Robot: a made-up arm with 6 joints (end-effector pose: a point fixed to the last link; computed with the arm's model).
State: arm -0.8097 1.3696 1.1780 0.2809 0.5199 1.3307
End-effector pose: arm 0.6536 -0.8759 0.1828 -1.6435 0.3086 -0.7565
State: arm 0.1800 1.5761 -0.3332 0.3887 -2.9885 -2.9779
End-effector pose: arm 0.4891 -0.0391 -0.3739 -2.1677 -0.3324 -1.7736
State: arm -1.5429 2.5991 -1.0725 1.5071 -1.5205 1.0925
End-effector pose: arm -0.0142 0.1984 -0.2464 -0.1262 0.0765 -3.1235
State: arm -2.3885 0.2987 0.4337 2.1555 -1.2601 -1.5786
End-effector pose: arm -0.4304 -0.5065 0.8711 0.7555 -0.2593 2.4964
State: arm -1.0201 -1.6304 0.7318 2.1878 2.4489 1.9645
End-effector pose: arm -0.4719 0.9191 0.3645 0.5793 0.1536 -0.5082
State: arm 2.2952 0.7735 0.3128 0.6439 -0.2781 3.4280
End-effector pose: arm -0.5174 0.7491 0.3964 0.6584 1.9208 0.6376
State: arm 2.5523 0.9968 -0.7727 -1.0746 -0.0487 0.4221
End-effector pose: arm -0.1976 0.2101 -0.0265 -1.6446 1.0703 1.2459
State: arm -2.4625 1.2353 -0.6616 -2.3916 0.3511 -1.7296
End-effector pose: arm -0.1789 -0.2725 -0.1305 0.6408 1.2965 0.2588
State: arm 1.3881 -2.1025 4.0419 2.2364 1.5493 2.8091
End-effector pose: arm -0.0819 0.0194 -0.1413 -0.3328 2.1704 1.2487
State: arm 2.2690 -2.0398 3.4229 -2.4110 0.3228 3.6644
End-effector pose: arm 0.0836 -0.2575 -0.5767 -1.9324 -0.8649 2.0778
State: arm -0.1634 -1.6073 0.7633 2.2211 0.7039 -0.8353
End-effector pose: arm -1.0041 0.2491 0.3764 -1.6515 -1.7349 -1.2313
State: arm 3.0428 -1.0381 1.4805 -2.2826 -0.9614 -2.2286
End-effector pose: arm 0.8487 -0.1735 0.8036 1.5144 -0.5278 -0.6839
